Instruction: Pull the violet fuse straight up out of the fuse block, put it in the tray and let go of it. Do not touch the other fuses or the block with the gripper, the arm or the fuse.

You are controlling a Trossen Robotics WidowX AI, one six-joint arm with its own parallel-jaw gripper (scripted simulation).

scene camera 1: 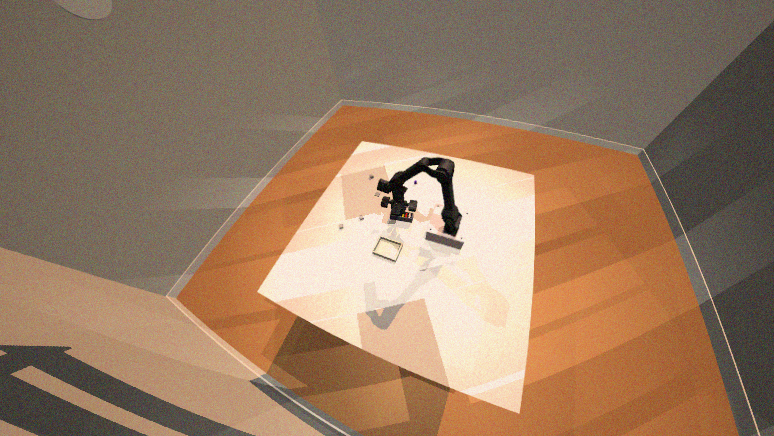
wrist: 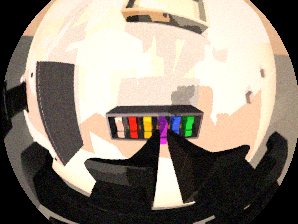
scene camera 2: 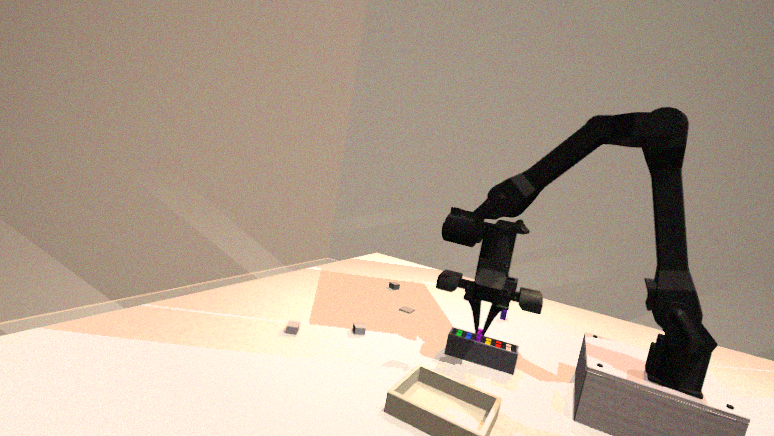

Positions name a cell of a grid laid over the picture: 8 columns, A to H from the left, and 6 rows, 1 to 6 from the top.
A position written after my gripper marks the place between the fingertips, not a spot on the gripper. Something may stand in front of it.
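My gripper (scene camera 2: E5) (wrist: E4): carrying a violet fuse.
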